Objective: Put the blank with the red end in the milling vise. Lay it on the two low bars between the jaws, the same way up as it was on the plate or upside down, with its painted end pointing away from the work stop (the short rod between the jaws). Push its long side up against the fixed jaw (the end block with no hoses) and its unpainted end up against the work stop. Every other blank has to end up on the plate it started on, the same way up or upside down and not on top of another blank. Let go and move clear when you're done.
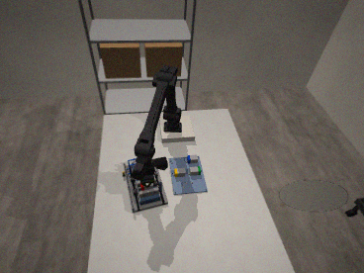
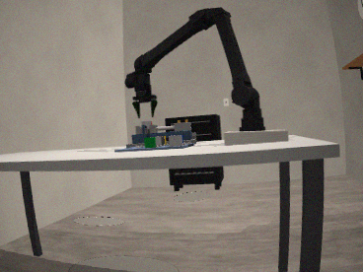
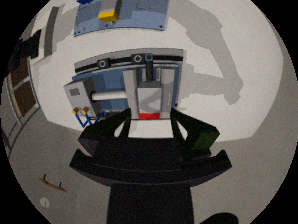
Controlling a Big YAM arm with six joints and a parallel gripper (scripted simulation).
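My hand is 4 cm above the red-ended blank. The rest, counted from my hand: yellow-ended blank 18 cm to the left, 14 cm behind, 11 cm below; green-ended blank 27 cm to the left, 16 cm behind, 11 cm below; blue plate 22 cm to the left, 15 cm behind, 14 cm below.
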